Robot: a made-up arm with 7 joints. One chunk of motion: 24 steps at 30 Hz.
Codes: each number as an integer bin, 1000 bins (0 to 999) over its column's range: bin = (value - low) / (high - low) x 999, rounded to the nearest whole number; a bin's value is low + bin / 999 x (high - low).
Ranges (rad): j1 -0.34..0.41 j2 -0.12..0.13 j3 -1..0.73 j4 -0.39..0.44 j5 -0.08..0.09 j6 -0.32..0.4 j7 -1.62..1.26
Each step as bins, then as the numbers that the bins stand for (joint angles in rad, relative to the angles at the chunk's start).
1 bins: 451 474 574 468 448 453 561
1 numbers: -0.0014 -0.0014 -0.0060 -0.0012 -0.0038 0.0065 -0.0027
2 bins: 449 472 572 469 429 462 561
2 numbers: -0.0029 -0.0019 -0.0094 -0.0003 -0.0070 0.0130 -0.0027
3 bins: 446 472 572 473 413 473 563
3 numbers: -0.0052 -0.0019 -0.0094 0.0030 -0.0097 0.0209 0.0031
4 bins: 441 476 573 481 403 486 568
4 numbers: -0.0089 -0.0009 -0.0077 0.0096 -0.0114 0.0303 0.0175
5 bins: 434 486 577 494 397 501 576
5 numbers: -0.0142 0.0016 -0.0008 0.0204 -0.0124 0.0411 0.0405
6 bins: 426 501 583 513 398 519 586
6 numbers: -0.0202 0.0054 0.0096 0.0362 -0.0123 0.0541 0.0694
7 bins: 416 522 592 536 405 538 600
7 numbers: -0.0277 0.0106 0.0252 0.0553 -0.0111 0.0677 0.1097
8 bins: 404 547 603 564 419 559 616
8 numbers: -0.0367 0.0169 0.0442 0.0786 -0.0087 0.0829 0.1559
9 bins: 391 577 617 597 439 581 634
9 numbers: -0.0465 0.0244 0.0685 0.1060 -0.0053 0.0987 0.2077
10 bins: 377 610 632 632 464 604 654
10 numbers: -0.0570 0.0327 0.0945 0.1351 -0.0010 0.1153 0.2654
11 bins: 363 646 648 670 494 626 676
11 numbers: -0.0675 0.0417 0.1222 0.1667 0.0041 0.1312 0.3288
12 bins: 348 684 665 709 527 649 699
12 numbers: -0.0787 0.0512 0.1516 0.1991 0.0097 0.1477 0.3951
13 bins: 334 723 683 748 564 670 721
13 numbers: -0.0892 0.0609 0.1828 0.2315 0.0160 0.1629 0.4586
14 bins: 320 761 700 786 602 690 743
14 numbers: -0.0998 0.0704 0.2122 0.2630 0.0224 0.1773 0.5220
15 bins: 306 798 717 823 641 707 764
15 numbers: -0.1103 0.0797 0.2417 0.2938 0.0291 0.1895 0.5825
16 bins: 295 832 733 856 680 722 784
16 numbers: -0.1185 0.0882 0.2694 0.3212 0.0357 0.2004 0.6402
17 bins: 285 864 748 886 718 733 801
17 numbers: -0.1260 0.0962 0.2953 0.3461 0.0422 0.2083 0.6892
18 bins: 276 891 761 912 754 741 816
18 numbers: -0.1328 0.1030 0.3178 0.3677 0.0483 0.2141 0.7324
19 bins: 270 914 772 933 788 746 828
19 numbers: -0.1373 0.1087 0.3369 0.3852 0.0541 0.2177 0.7670
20 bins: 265 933 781 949 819 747 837
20 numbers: -0.1411 0.1135 0.3525 0.3985 0.0594 0.2184 0.7930
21 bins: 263 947 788 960 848 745 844
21 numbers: -0.1426 0.1170 0.3646 0.4076 0.0643 0.2169 0.8132
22 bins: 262 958 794 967 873 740 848
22 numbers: -0.1433 0.1197 0.3750 0.4134 0.0686 0.2133 0.8247
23 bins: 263 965 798 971 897 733 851
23 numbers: -0.1426 0.1215 0.3819 0.4167 0.0726 0.2083 0.8333
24 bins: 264 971 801 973 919 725 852
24 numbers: -0.1418 0.1230 0.3871 0.4184 0.0764 0.2025 0.8362
